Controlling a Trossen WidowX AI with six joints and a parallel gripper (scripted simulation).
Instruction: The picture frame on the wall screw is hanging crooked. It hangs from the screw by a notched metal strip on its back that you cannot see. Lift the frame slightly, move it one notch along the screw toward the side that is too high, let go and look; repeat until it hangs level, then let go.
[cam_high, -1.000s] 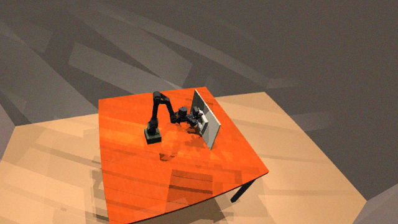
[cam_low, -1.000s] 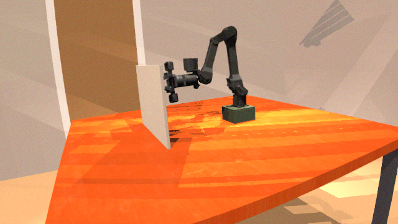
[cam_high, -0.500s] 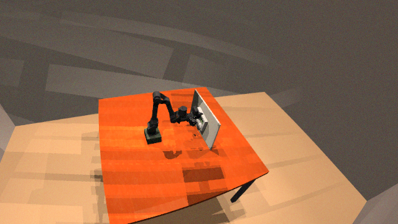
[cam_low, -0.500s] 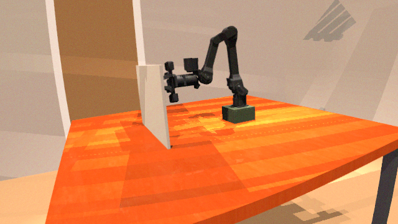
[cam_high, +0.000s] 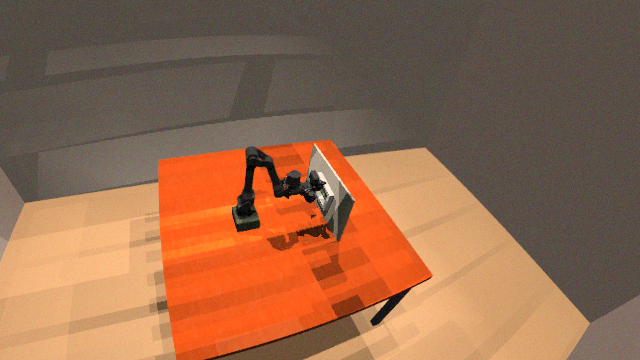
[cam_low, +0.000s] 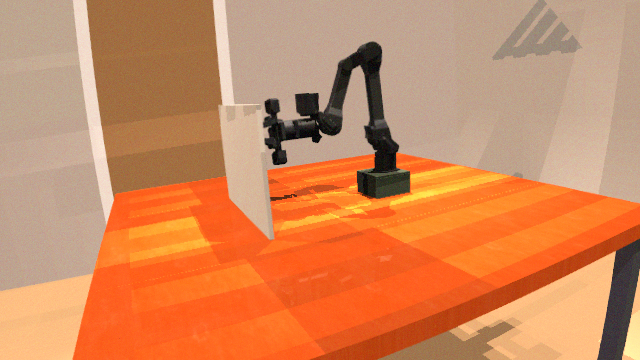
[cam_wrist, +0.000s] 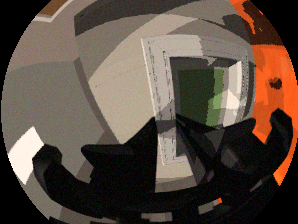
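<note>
My gripper tip is now 5 cm above the picture frame. Also, from my gripper tip: wall panel: 2 cm ahead, 1 cm to the left, 7 cm below.
</note>
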